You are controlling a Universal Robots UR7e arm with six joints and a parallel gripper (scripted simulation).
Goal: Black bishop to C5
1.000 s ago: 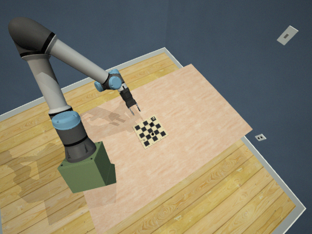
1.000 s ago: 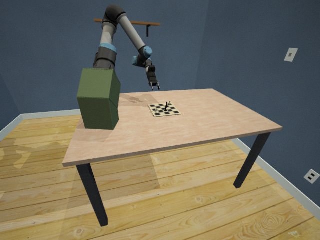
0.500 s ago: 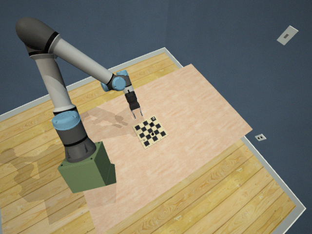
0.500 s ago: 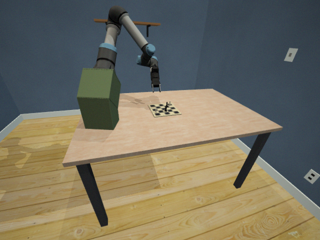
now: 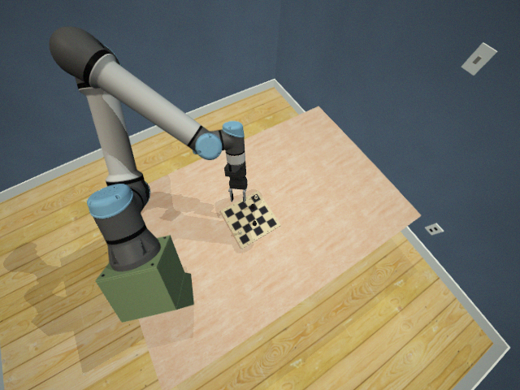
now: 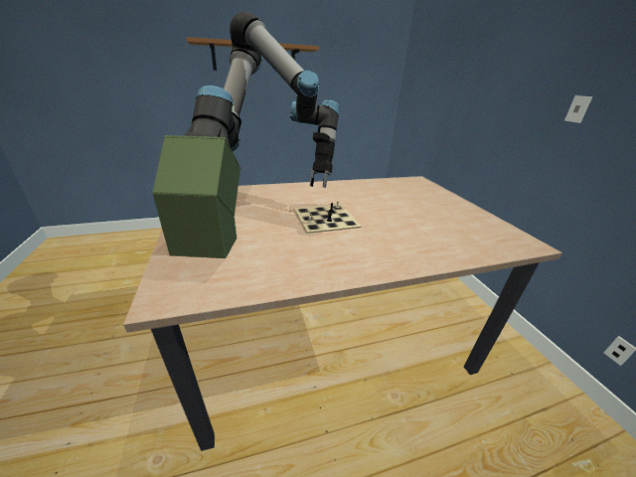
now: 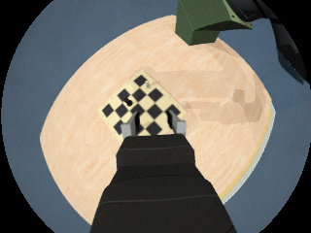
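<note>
Now: hand 120 mm above the chessboard, 70 mm to the left of it and 30 mm short of it.
</note>
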